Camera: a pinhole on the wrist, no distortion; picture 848 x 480 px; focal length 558.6 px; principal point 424.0 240.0 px. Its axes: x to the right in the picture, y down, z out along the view. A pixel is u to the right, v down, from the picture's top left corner.
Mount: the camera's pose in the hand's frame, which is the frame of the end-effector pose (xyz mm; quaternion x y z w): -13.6 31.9 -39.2 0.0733 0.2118 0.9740 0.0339
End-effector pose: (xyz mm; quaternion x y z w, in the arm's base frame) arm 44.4 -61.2 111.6 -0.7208 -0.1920 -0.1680 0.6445
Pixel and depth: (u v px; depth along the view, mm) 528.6 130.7 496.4
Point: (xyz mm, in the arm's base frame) 185.1 282.0 -229.4
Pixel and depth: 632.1 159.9 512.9
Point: 99.6 313.8 -275.7
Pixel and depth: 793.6 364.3 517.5
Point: -112.3 420.9 -229.5
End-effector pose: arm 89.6 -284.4 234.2 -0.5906 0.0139 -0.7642 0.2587
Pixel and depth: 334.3 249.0 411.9
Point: 437.3 -401.9 375.3
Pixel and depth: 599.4 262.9 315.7
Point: 399.4 -321.2 206.0
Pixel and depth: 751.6 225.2 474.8
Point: 606.3 -306.0 83.2
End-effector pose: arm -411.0 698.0 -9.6 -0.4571 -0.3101 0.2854 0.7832
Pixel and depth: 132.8 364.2 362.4
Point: -500.2 1060.4 78.2
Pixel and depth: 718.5 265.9 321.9
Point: -730.5 821.9 -78.8
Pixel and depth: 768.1 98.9 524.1
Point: -946.5 910.8 -256.2
